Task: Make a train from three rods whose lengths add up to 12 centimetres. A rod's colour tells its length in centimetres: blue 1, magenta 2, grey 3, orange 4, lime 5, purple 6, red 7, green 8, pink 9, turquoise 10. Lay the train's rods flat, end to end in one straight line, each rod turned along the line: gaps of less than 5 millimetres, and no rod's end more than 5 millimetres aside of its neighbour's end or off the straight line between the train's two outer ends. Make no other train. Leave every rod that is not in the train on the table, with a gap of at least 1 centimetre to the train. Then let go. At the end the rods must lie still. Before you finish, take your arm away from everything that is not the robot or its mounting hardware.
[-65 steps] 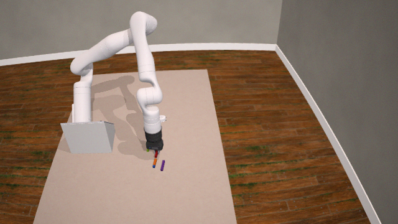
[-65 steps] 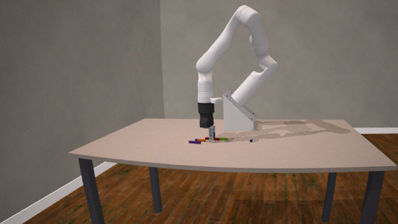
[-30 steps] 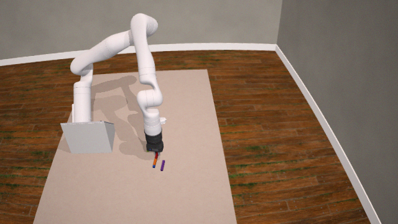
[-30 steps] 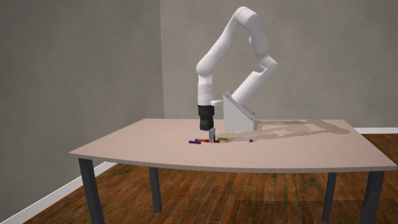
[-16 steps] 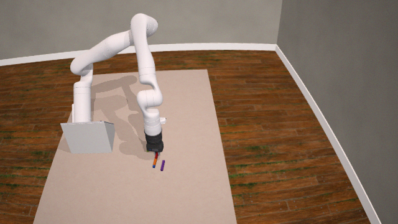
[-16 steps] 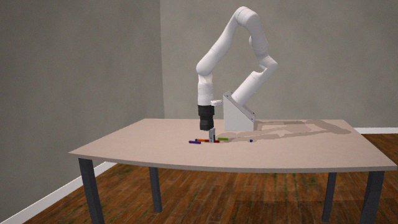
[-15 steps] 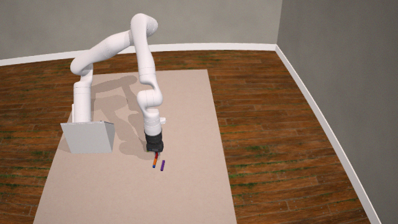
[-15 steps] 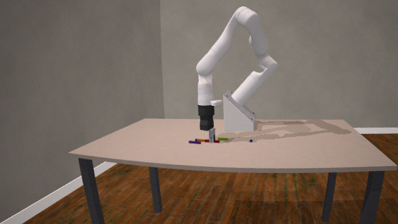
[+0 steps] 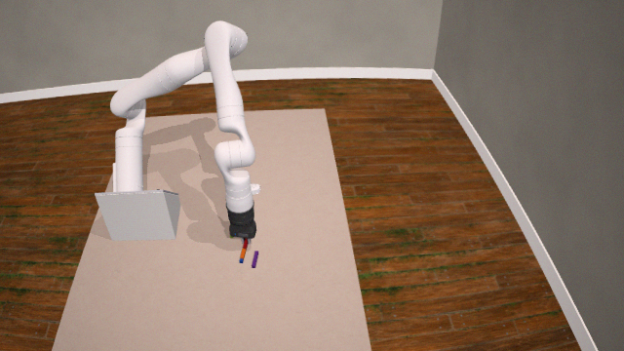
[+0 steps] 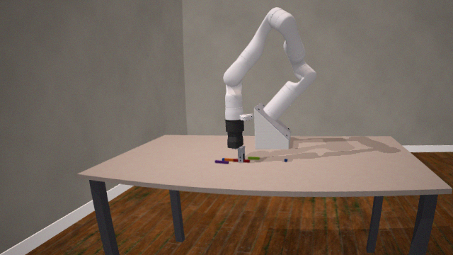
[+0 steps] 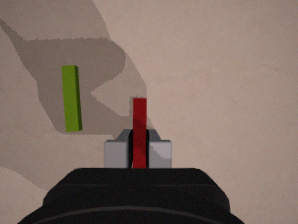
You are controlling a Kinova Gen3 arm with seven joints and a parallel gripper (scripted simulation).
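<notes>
My gripper is now 1 cm above the red rod. Also, from my hand: orange rod: 1 cm behind, 6 cm to the right, 1 cm below; purple rod: 3 cm ahead, 8 cm to the right, 1 cm below; lime rod: 5 cm behind, 4 cm to the left, 1 cm below.
</notes>
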